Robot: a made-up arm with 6 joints.
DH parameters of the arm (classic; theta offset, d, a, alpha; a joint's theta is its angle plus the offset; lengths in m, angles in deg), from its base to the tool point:
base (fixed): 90 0.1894 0 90
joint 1: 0 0.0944 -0.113 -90
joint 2: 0 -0.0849 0.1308 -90
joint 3: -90 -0.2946 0.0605 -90
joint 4: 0 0.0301 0.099 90
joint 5: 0 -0.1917 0.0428 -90
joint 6: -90 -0.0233 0.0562 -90
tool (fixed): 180 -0.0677 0 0
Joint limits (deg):
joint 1: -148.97..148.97
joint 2: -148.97..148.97
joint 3: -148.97..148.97
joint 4: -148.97..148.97
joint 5: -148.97..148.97
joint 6: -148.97..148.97
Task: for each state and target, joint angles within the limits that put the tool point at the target. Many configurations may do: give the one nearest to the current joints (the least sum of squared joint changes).
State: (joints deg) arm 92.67 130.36 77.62 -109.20 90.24 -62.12
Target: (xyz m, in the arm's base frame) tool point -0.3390 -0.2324 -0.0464
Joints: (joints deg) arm 55.10 144.67 64.09 -77.16 88.91 -76.46
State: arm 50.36 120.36 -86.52 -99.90 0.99 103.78
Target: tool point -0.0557 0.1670 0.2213
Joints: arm 47.94 148.97 -90.25 -43.75 -16.41 79.76
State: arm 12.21 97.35 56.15 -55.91 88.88 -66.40
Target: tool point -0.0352 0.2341 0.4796
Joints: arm 22.19 66.43 33.30 -49.60 86.30 -63.80
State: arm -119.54 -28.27 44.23 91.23 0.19 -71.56
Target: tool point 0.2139 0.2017 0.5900
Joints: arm -140.70 -61.81 61.27 101.06 2.12 -75.67
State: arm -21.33 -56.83 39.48 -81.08 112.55 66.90
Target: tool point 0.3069 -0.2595 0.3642
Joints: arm -19.88 -90.81 3.91 -88.90 108.46 46.96
